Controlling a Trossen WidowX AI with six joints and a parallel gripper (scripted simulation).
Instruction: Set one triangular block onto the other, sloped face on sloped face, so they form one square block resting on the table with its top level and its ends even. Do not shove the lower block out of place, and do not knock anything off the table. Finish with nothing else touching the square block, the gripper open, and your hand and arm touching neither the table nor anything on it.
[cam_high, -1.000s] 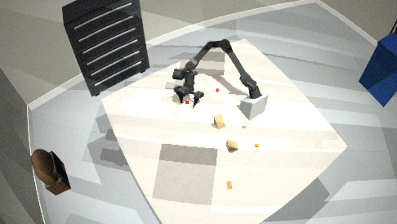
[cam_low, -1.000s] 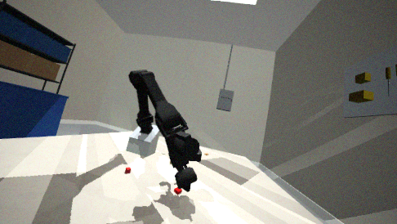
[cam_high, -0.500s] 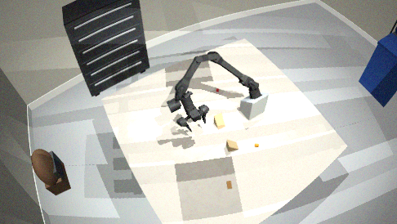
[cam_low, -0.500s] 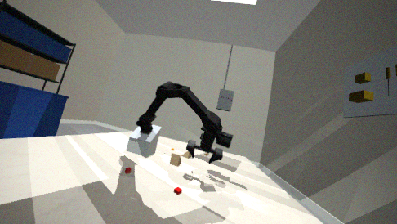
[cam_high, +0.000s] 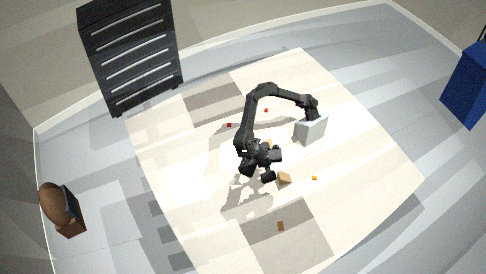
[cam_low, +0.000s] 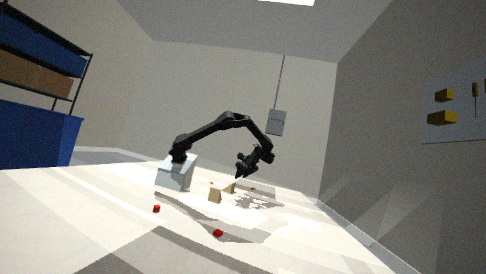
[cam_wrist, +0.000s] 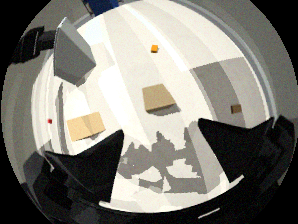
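Now: the tan triangular block 4 cm behind my gripper tip, 2 cm to the left of it and 8 cm below it. Round my gripper tip: small yellow piece 18 cm behind, 11 cm to the left, 9 cm below.
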